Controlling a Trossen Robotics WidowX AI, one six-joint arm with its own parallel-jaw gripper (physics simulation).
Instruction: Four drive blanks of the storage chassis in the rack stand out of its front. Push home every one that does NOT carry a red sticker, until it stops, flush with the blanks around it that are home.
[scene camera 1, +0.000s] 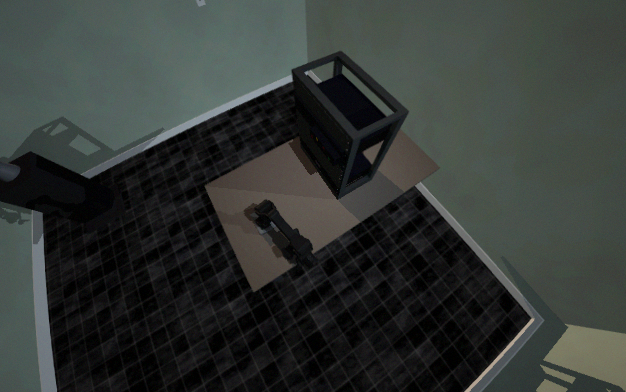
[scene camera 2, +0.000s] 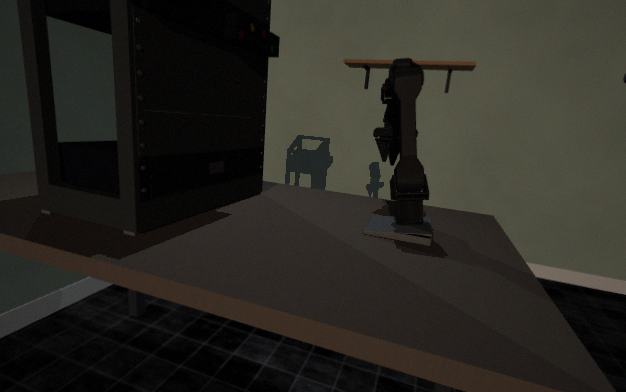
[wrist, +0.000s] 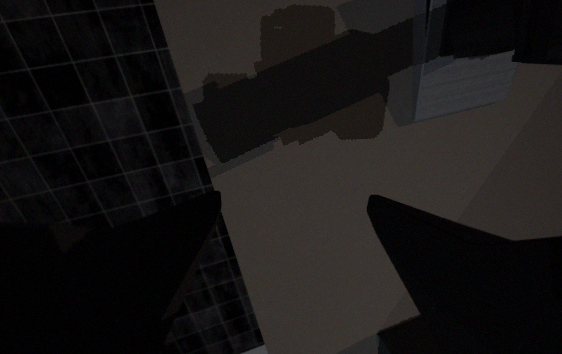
Labels:
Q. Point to a dark rack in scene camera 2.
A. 164, 166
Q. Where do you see the gripper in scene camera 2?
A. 388, 163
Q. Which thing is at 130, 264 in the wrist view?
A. The gripper.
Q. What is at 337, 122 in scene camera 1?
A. A dark rack.

